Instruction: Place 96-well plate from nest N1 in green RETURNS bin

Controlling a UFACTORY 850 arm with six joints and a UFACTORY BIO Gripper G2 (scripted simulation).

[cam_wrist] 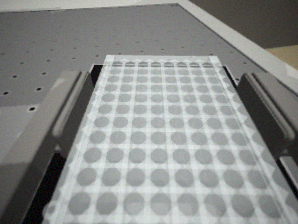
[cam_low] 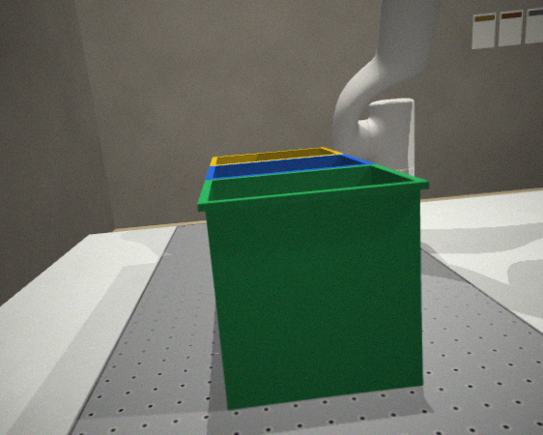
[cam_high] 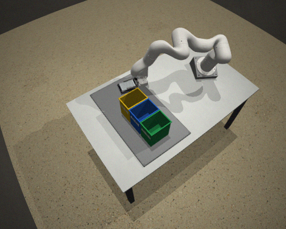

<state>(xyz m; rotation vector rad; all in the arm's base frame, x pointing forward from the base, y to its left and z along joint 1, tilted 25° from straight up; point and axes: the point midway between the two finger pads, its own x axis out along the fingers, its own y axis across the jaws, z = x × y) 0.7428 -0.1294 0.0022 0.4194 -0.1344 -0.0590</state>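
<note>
My hand is 3 cm above the black plate nest N1. Also, from my hand: yellow bin (27 cm to the left, 6 cm above, 5 cm ahead); then clear 96-well plate (1 cm below); then blue bin (40 cm to the left, 6 cm above, 2 cm ahead).
</note>
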